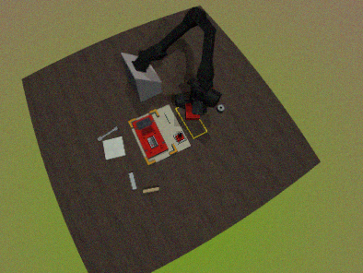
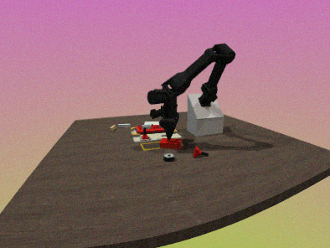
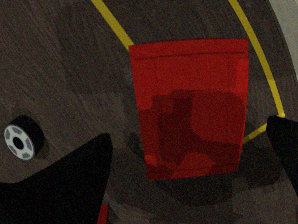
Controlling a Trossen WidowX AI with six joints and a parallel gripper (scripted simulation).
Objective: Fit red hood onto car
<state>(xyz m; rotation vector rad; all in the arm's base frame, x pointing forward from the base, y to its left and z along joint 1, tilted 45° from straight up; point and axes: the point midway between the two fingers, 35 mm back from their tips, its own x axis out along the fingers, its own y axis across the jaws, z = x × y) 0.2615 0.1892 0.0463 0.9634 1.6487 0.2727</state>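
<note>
Now: gripper tip 30 mm above the red hood. Also, from my gripper tip: black-and-white wheel: 140 mm to the left, 50 mm ahead, 40 mm below; jig plate: 220 mm to the right, 30 mm below, 30 mm ahead; white square: 440 mm to the right, 40 mm below, 10 mm behind.
</note>
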